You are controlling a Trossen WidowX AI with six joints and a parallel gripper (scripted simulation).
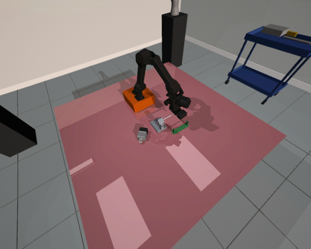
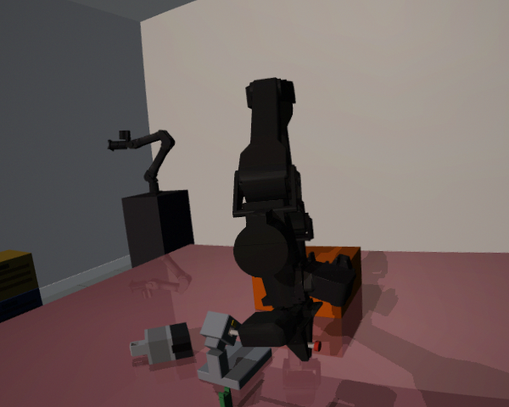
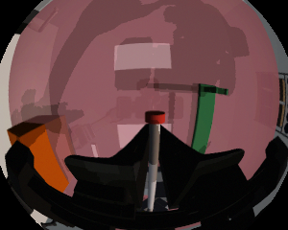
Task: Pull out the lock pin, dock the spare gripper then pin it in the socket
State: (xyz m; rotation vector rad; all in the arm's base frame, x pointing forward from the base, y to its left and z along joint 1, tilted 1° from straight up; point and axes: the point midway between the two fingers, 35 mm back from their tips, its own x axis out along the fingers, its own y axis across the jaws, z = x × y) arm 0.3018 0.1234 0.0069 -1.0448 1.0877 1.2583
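Right now the green tray is 9 cm ahead of my gripper tip, 3 cm to the right of it and 4 cm below it. Round my gripper tip: grey mount (2 cm behind, 14 cm to the right, 1 cm below); spare gripper (2 cm behind, 29 cm to the right, 4 cm below).
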